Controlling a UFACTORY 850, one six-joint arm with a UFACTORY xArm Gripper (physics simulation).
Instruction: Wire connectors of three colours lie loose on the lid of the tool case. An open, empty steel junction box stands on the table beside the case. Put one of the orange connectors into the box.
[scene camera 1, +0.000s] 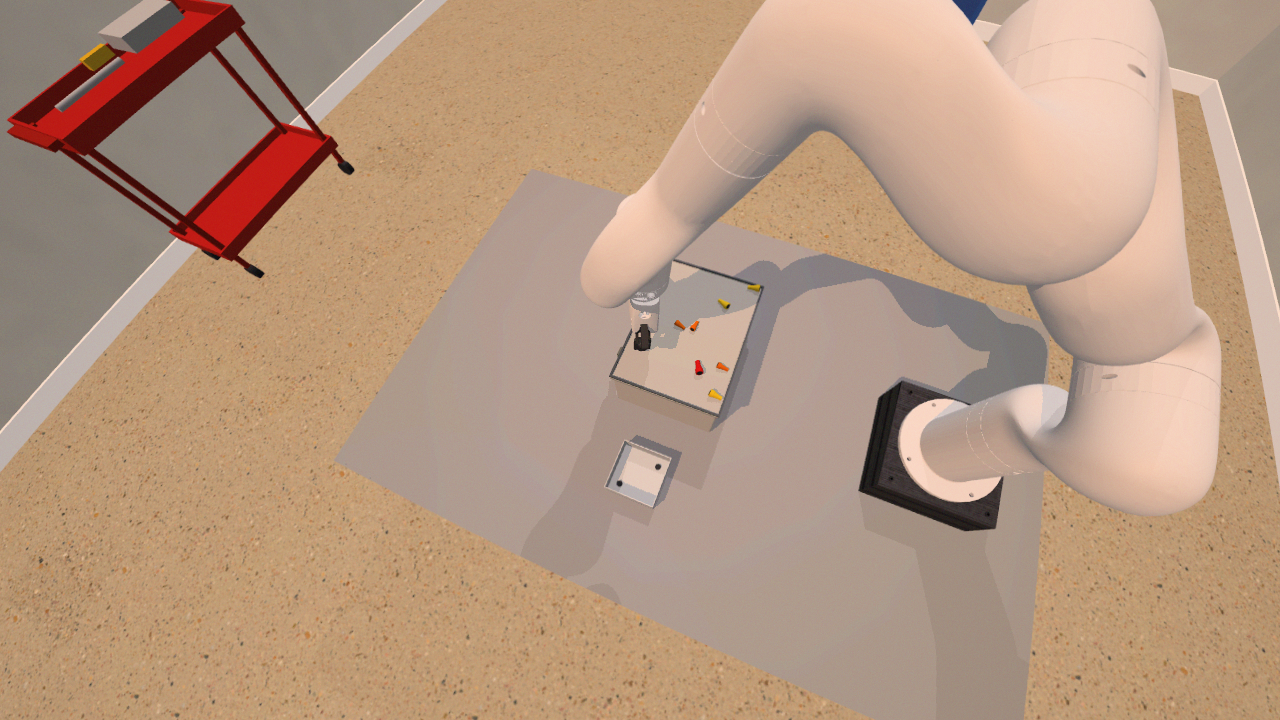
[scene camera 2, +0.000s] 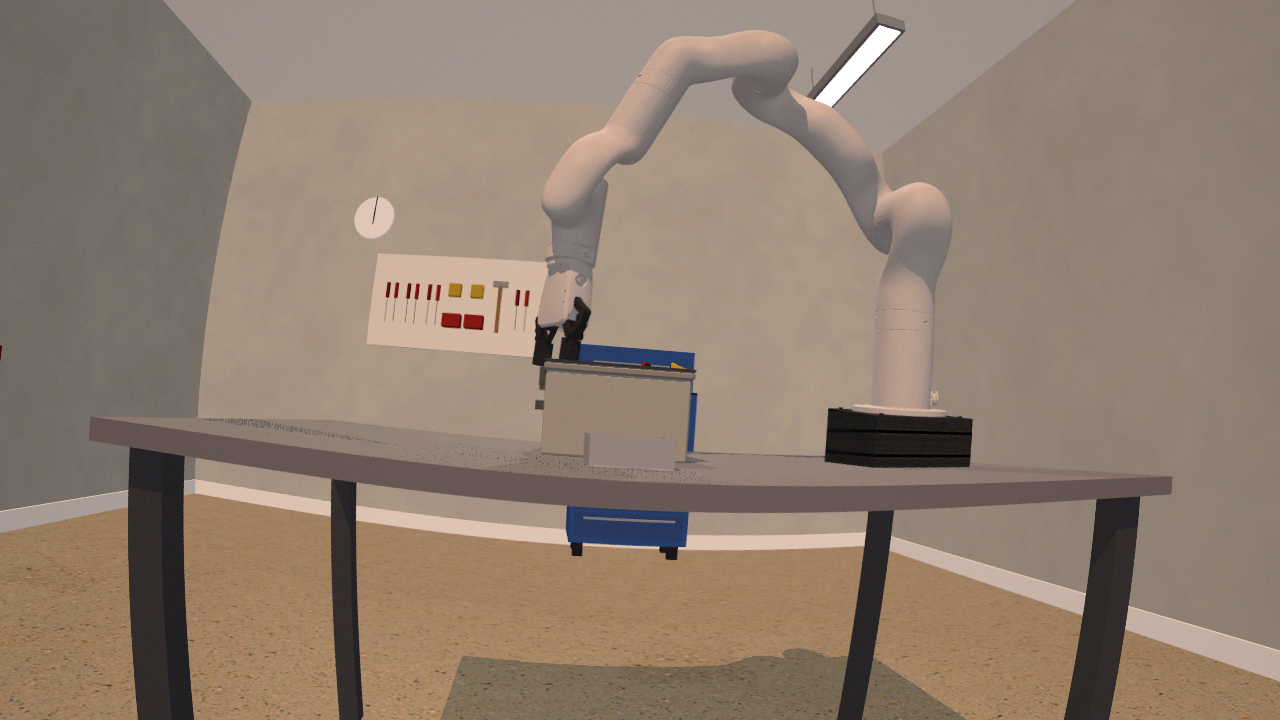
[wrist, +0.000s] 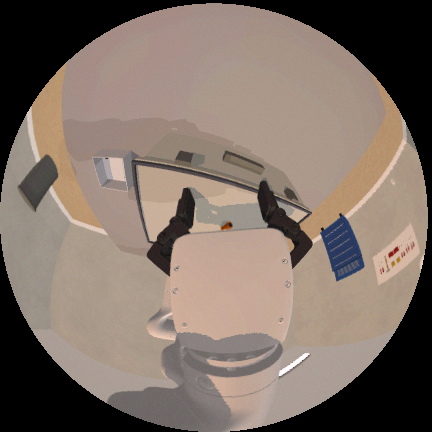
Observation:
In view: my gripper (scene camera 2: 553, 365), a tool case (scene camera 1: 662, 379) and a steel junction box (scene camera 1: 638, 473).
My gripper also shows in scene camera 1 (scene camera 1: 640, 327). The tool case also shows in scene camera 2 (scene camera 2: 580, 396) and in the wrist view (wrist: 224, 182). The steel junction box also shows in the wrist view (wrist: 113, 166).

